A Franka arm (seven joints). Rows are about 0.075 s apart.
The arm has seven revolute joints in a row. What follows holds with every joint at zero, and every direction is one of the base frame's.
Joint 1 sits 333 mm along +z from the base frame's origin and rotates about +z.
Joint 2 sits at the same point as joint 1 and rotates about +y.
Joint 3 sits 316 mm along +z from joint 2 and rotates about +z.
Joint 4 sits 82.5 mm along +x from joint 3 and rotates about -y.
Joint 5 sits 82.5 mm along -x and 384 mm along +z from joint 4 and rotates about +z.
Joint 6 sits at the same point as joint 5 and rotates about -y.
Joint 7 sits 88 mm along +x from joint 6 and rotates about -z.
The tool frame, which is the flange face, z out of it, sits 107 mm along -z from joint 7; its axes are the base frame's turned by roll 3.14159, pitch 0 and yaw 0 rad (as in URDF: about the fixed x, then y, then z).
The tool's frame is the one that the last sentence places.
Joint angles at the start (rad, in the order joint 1, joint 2, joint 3, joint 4, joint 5, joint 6, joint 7): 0.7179 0.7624 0.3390 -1.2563 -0.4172 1.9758 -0.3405
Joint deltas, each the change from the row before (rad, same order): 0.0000 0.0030 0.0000 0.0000 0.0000 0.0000 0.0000; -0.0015 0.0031 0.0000 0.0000 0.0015 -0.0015 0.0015; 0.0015 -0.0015 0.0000 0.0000 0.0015 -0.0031 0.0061; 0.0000 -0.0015 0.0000 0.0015 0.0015 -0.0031 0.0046; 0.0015 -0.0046 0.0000 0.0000 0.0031 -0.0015 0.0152; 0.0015 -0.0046 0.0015 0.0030 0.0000 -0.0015 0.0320; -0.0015 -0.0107 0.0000 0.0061 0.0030 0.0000 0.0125; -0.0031 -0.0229 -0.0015 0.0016 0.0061 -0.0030 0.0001; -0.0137 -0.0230 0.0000 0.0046 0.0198 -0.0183 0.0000; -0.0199 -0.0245 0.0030 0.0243 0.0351 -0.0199 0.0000; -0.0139 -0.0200 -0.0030 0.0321 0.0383 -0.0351 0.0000; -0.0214 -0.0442 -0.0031 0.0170 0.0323 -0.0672 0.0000
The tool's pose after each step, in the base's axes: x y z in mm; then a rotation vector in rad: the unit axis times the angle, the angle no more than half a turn. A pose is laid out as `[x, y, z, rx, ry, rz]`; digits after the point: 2 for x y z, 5 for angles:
[442.97, 600.56, 320.64, 2.21951, 2.01686, 0.07383]
[443.70, 599.76, 318.24, 2.22372, 2.01361, 0.06639]
[442.63, 600.15, 319.05, 2.22948, 2.00763, 0.06442]
[442.74, 600.02, 320.56, 2.23583, 2.00128, 0.06423]
[441.65, 600.65, 323.75, 2.25284, 1.98558, 0.06929]
[440.63, 601.93, 328.52, 2.28442, 1.95182, 0.08191]
[442.51, 601.86, 339.11, 2.30457, 1.93402, 0.10608]
[444.61, 599.77, 356.07, 2.31499, 1.92555, 0.13513]
[451.23, 592.26, 373.13, 2.34697, 1.90324, 0.13959]
[461.74, 583.89, 400.60, 2.40666, 1.87601, 0.16460]
[470.80, 574.80, 426.54, 2.46388, 1.84592, 0.17159]
[477.34, 556.44, 459.63, 2.50784, 1.80190, 0.15015]

